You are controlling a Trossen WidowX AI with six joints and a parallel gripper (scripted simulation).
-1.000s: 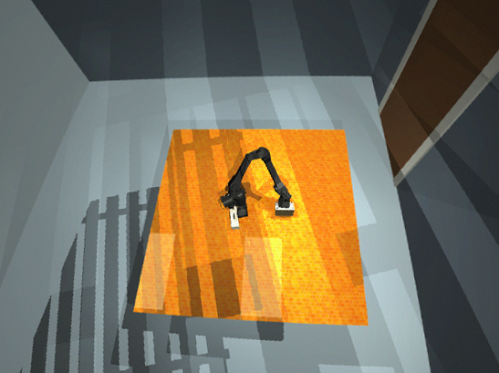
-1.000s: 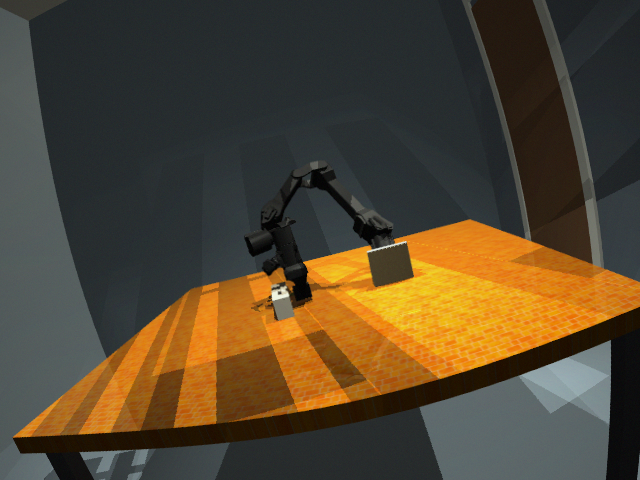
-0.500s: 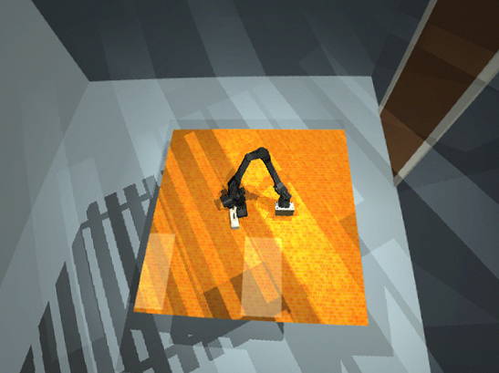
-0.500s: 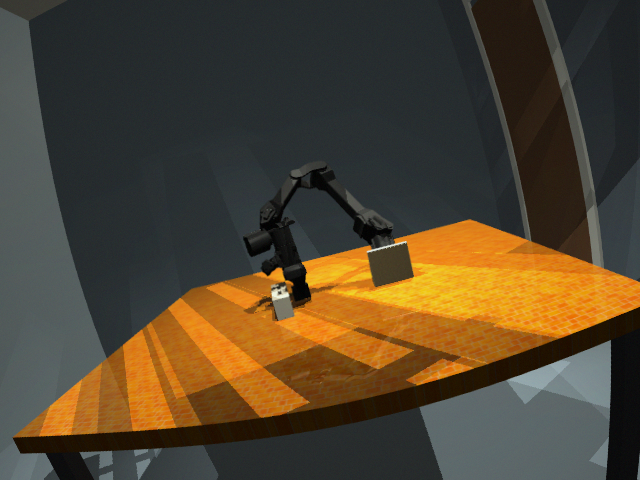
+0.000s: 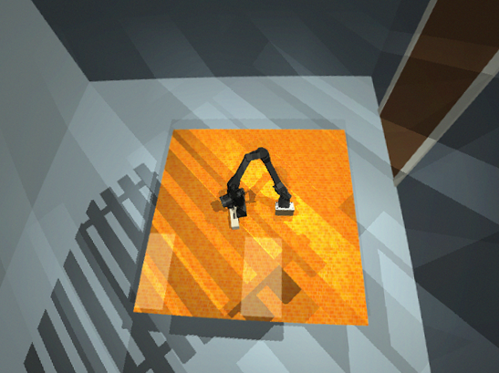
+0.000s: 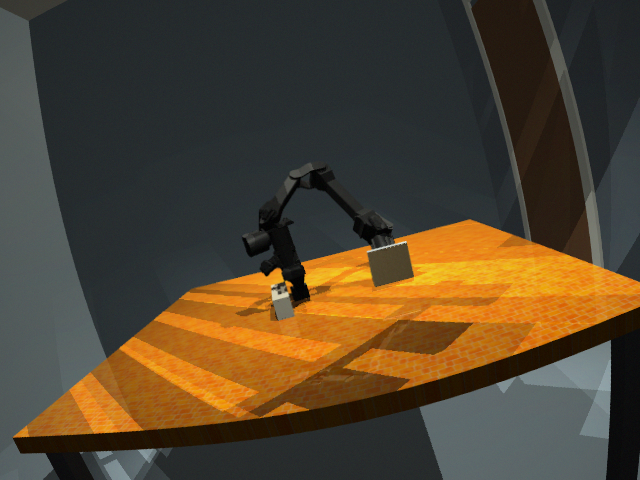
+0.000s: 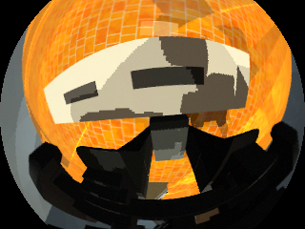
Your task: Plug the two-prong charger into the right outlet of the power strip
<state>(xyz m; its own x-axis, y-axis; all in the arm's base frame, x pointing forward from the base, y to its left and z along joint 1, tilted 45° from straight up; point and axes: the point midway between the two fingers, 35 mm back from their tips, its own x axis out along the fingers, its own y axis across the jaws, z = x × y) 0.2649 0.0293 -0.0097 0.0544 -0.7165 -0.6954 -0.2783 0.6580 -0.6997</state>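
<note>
Now: gripper tip 2 cm short of the dark two-prong charger and 1 cm below it.
</note>
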